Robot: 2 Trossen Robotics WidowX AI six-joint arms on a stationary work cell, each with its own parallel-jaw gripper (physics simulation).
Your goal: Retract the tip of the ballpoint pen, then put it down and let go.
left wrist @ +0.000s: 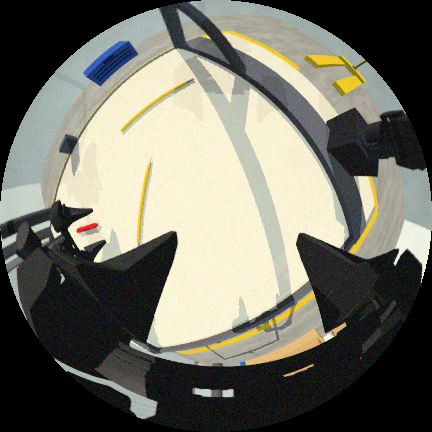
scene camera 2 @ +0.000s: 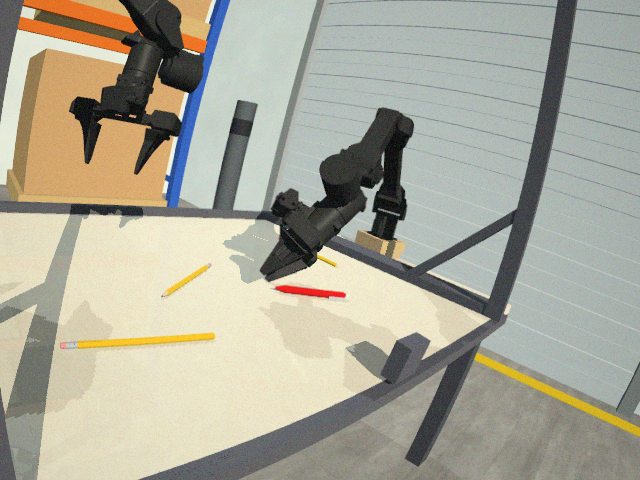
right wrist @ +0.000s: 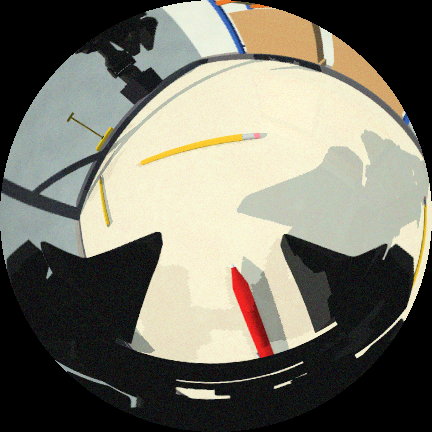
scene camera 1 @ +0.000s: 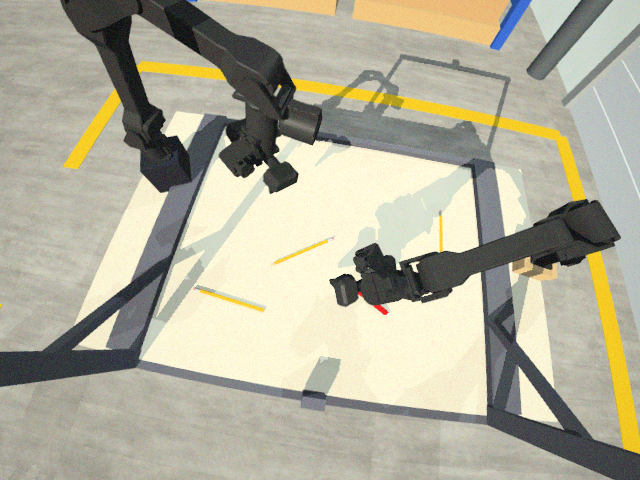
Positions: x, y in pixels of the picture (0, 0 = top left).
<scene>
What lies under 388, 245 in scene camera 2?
A tan block.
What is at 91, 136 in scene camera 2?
The left gripper.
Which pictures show the right gripper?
The left wrist view, scene camera 2, the right wrist view and scene camera 1: all of them.
</scene>
